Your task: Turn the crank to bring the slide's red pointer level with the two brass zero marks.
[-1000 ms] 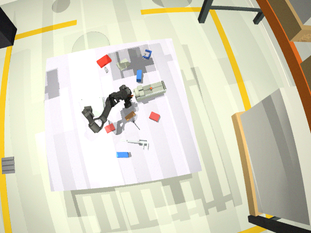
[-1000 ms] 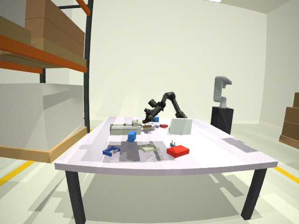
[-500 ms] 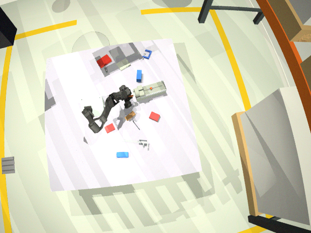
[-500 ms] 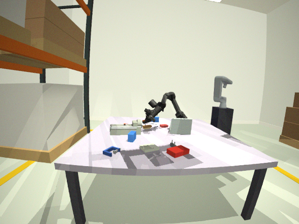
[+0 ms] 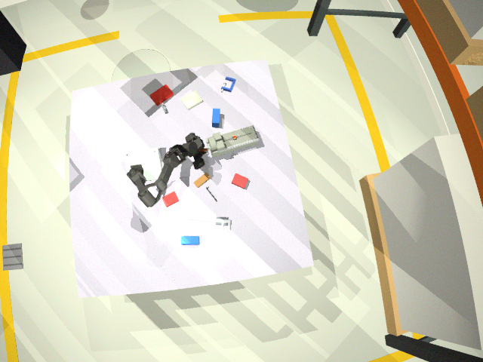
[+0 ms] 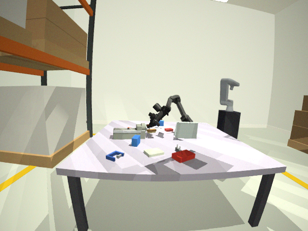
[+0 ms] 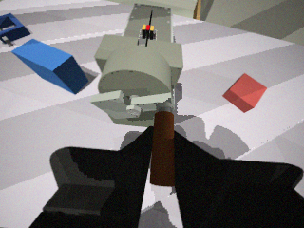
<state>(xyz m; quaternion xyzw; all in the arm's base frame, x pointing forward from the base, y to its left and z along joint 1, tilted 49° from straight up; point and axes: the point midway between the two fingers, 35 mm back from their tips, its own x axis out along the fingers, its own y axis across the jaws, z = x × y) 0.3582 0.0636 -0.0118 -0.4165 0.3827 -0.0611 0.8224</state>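
The crank lies 20 mm above my gripper tip and 10 mm to the left of it. The rest, counted from my gripper tip: red pointer: 160 mm ahead, 60 mm to the left; then orange-brown crank handle: 20 mm behind, 20 mm above; then brown block: 140 mm to the right, 60 mm below, 40 mm behind.
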